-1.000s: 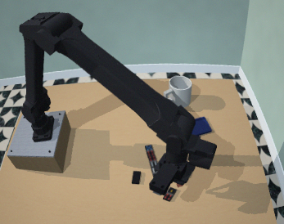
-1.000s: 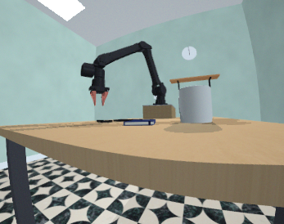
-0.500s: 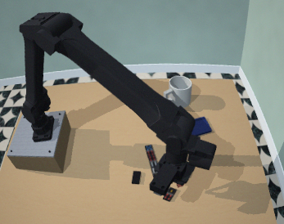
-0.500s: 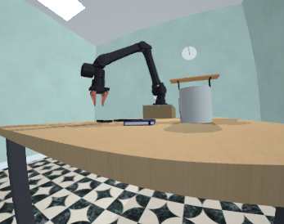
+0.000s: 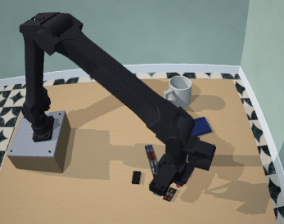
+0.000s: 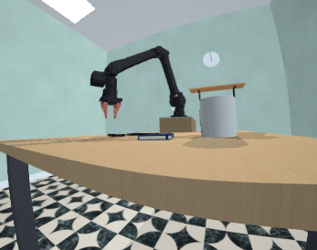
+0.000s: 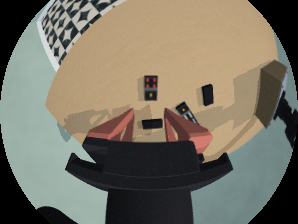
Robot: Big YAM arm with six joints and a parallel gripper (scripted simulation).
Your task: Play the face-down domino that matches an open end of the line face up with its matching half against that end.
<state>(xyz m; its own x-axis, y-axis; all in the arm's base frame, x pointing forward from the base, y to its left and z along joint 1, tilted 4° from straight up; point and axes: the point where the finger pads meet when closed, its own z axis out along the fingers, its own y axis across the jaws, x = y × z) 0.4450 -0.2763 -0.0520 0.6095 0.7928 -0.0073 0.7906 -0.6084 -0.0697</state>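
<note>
The domino lies 9 cm below my hand. From my hand the other things lie so: white mug: 46 cm to the left, 13 cm ahead, 5 cm below.
</note>
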